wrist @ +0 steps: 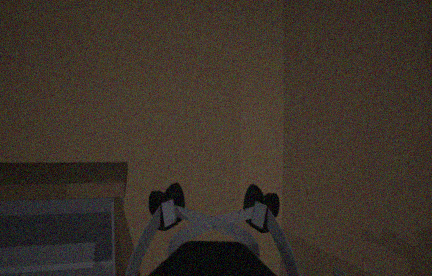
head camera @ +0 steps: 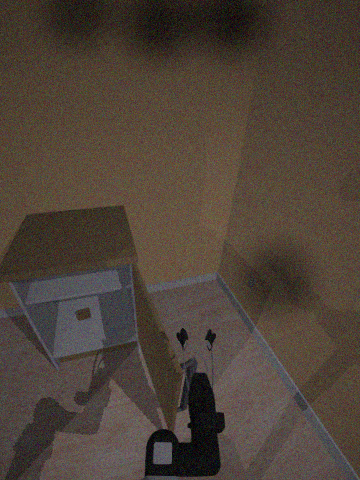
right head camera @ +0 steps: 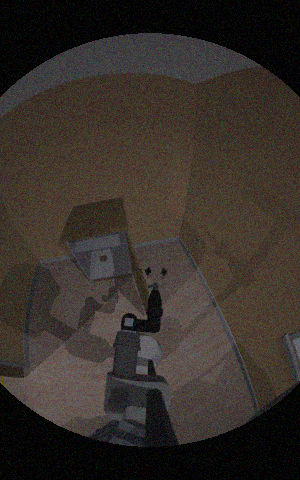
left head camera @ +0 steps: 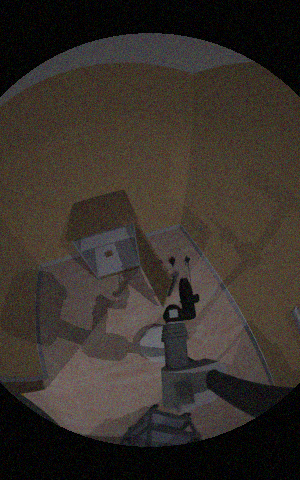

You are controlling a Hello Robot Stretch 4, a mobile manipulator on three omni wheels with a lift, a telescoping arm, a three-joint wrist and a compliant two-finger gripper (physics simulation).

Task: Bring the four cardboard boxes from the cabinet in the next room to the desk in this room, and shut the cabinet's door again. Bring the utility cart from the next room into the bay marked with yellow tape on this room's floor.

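Observation:
The cabinet stands open at the left, against the back wall. A small brown patch shows on its pale bottom; I cannot tell what it is. Its door is swung out towards me, with a grey handle on its right face. My gripper is open and empty, to the right of the door, on its outer side. No cardboard box can be made out, and the desk does not show.
A grey frame, probably the utility cart, shows partly at the bottom edge of both side head views. A wall with a baseboard runs along the right. A bit of yellow shows at the far left edge of the right head view.

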